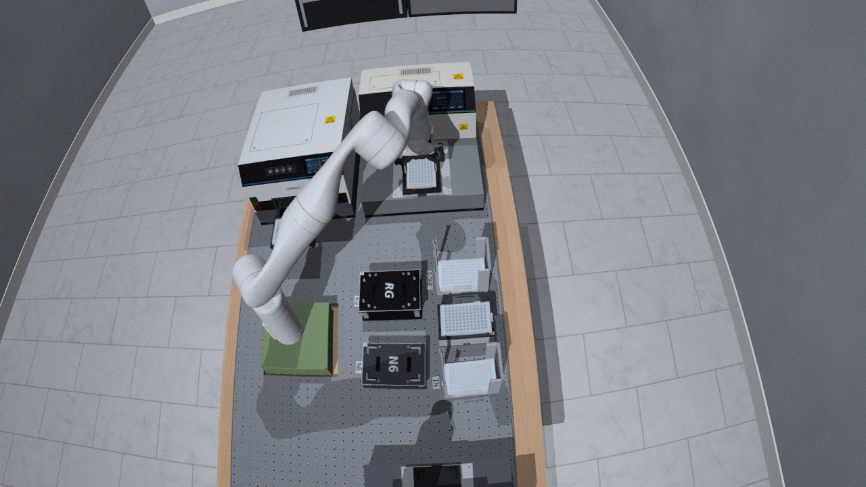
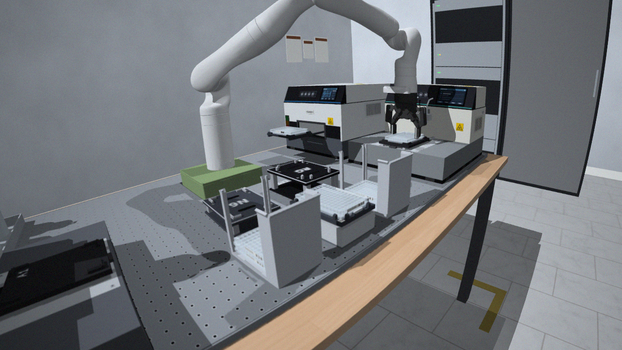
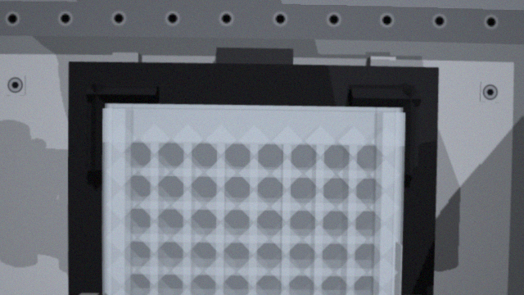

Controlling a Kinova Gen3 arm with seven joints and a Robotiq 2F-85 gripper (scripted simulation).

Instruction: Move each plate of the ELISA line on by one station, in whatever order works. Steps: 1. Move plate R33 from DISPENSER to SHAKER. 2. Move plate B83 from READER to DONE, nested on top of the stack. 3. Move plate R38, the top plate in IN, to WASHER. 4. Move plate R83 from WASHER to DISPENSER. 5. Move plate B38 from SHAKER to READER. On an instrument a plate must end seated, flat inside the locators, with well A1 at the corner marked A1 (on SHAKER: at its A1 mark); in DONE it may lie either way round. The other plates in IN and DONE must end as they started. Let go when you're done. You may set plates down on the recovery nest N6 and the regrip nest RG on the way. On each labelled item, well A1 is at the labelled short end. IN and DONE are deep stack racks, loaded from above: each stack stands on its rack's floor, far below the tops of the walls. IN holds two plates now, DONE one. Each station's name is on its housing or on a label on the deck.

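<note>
My hand is 10 mm above the plate R83. Round my hand: plate B83: 310 mm to the right, 110 mm ahead, 80 mm below; washer nest: 20 mm below; washer head: 100 mm to the left, 50 mm above.
</note>
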